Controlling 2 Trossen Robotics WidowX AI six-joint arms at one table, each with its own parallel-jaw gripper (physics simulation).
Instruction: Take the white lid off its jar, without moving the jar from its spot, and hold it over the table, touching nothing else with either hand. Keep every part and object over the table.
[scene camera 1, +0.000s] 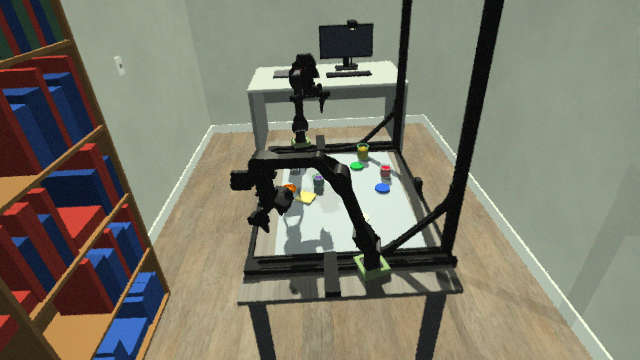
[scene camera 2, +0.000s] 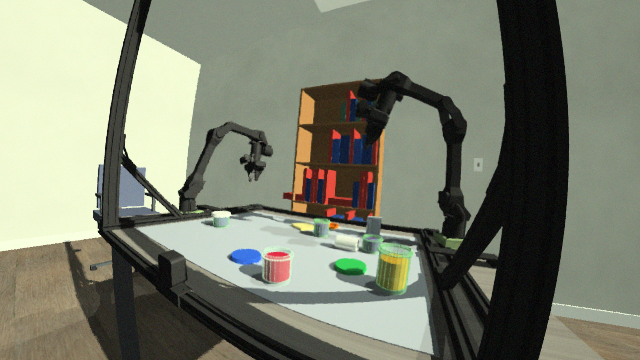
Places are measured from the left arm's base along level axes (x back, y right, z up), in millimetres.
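Pixels of known places: left gripper, fingertip midpoint: (scene camera 1: 274, 223) (scene camera 2: 253, 181); right gripper, fingertip midpoint: (scene camera 1: 312, 114) (scene camera 2: 365, 147); left arm's base, origin of the base link: (scene camera 1: 371, 262) (scene camera 2: 186, 210); right arm's base, origin of the base link: (scene camera 1: 300, 140) (scene camera 2: 453, 236).
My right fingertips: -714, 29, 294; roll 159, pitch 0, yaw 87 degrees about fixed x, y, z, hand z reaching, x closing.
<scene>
For each thing: its top centre in the pictures, then the offset to it from my right fingertips, as dx, dy, dz.
- white lid, middle of its top: (scene camera 2: 221, 212) +495, +29, -267
- red jar, middle of its top: (scene camera 2: 277, 251) (scene camera 1: 385, 166) +175, +314, -260
- yellow jar, middle of its top: (scene camera 2: 395, 247) (scene camera 1: 362, 145) -43, +291, -238
- blue lid, middle of its top: (scene camera 2: 246, 253) (scene camera 1: 382, 187) +276, +245, -308
- green lid, middle of its top: (scene camera 2: 350, 264) (scene camera 1: 356, 165) +33, +221, -308
- lying white cylinder, middle of its top: (scene camera 2: 347, 236) +40, +91, -280
- yellow piece, middle of its top: (scene camera 2: 304, 224) (scene camera 1: 305, 196) +210, -117, -307
The white lid (scene camera 2: 221, 214) sits on its small clear jar (scene camera 2: 221, 222), upright at the back left of the table in scene camera 2. In scene camera 1 a bit of the white lid (scene camera 1: 366, 217) shows beside the left arm, which hides most of the jar. My left gripper (scene camera 1: 260, 221) (scene camera 2: 254, 175) is open and empty, high above the table and well apart from the lid, toward the table's left edge in scene camera 1. My right gripper (scene camera 1: 324, 101) (scene camera 2: 369, 140) is open and empty, high up at the far end in scene camera 1, far from the lid.
A red jar (scene camera 1: 385, 171) (scene camera 2: 276, 266), yellow jar (scene camera 1: 362, 151) (scene camera 2: 393, 270), blue lid (scene camera 1: 382, 188) (scene camera 2: 246, 256), green lid (scene camera 1: 356, 166) (scene camera 2: 350, 266), smaller jars (scene camera 2: 321, 228) (scene camera 2: 372, 244), a lying white cylinder (scene camera 2: 346, 243) and a yellow piece (scene camera 1: 306, 197) are on the table. Black frame posts (scene camera 1: 472, 125) rise beside it.
</scene>
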